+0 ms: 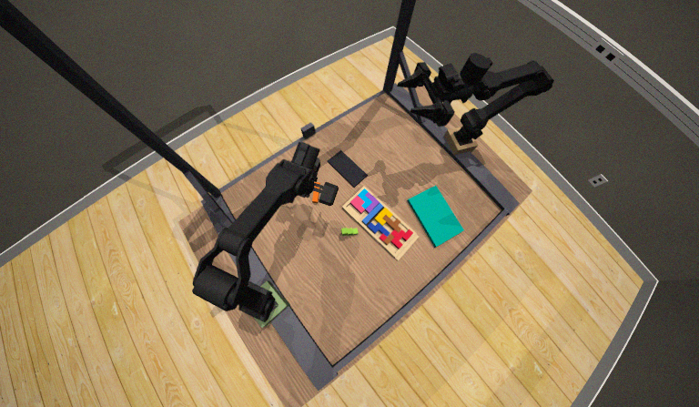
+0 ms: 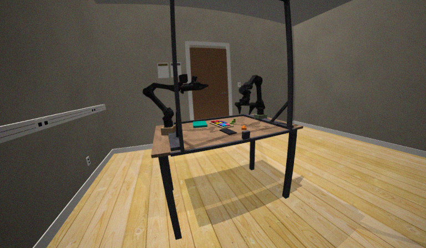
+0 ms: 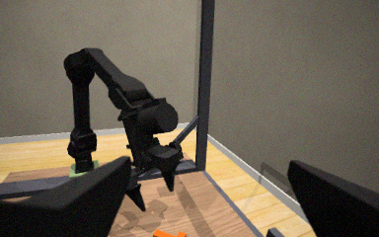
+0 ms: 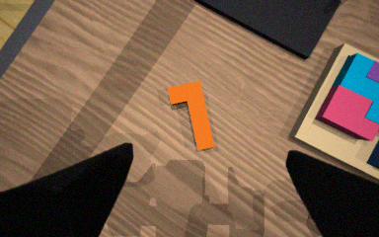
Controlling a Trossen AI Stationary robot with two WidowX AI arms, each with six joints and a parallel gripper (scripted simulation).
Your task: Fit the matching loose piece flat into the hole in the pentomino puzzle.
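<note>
Right now my right hand is 14 cm above the orange piece, 3 cm past it and 2 cm to the right of it. Also, from my right hand: green piece: 17 cm ahead, 12 cm below, 3 cm to the left; pink piece: 14 cm below, 12 cm to the left, 12 cm ahead; black flat slab: 18 cm to the left, 15 cm below, 3 cm behind.
</note>
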